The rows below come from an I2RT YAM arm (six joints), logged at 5 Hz.
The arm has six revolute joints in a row. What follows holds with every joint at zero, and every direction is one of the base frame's. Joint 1 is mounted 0.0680 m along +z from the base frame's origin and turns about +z. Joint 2 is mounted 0.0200 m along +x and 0.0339 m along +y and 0.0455 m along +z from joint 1 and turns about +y. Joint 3 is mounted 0.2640 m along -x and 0.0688 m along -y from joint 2 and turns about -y. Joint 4 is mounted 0.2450 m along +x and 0.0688 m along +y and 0.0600 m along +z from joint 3 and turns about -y. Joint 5 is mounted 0.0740 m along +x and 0.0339 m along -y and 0.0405 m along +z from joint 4 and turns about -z. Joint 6 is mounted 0.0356 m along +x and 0.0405 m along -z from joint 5 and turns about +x. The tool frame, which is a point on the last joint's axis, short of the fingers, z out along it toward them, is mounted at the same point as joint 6; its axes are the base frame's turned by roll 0.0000, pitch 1.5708 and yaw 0.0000 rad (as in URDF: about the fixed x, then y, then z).
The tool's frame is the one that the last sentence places.
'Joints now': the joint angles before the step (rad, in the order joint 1, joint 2, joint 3, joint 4, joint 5, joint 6). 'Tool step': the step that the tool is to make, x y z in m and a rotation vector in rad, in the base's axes. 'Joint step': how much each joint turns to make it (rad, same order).
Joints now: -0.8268, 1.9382, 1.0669, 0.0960, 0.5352, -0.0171
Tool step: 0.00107, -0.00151, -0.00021, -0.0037, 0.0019, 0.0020
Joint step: -0.0005, 0.0062, 0.0064, 0.0039, 0.0009, -0.0053
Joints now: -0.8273, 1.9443, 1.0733, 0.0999, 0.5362, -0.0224
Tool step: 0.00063, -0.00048, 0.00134, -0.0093, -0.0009, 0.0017
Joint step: 0.0006, -0.0010, 0.0011, 0.0083, 0.0031, -0.0056
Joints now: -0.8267, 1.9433, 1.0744, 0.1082, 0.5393, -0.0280
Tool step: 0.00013, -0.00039, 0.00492, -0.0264, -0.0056, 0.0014
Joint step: 0.0002, -0.0110, -0.0037, 0.0225, 0.0085, -0.0127
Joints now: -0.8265, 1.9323, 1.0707, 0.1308, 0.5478, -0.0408
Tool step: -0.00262, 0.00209, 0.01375, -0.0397, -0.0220, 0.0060
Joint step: -0.0012, -0.0434, -0.0155, 0.0240, 0.0014, -0.0150
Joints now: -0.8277, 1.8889, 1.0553, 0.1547, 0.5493, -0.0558
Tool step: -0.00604, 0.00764, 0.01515, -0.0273, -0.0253, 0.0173
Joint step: 0.0008, -0.0674, -0.0355, 0.0114, -0.0131, -0.0116
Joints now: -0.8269, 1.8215, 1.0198, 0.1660, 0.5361, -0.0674
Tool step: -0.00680, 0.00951, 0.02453, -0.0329, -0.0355, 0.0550
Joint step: -0.0001, -0.0948, -0.0287, -0.0021, -0.0475, -0.0323
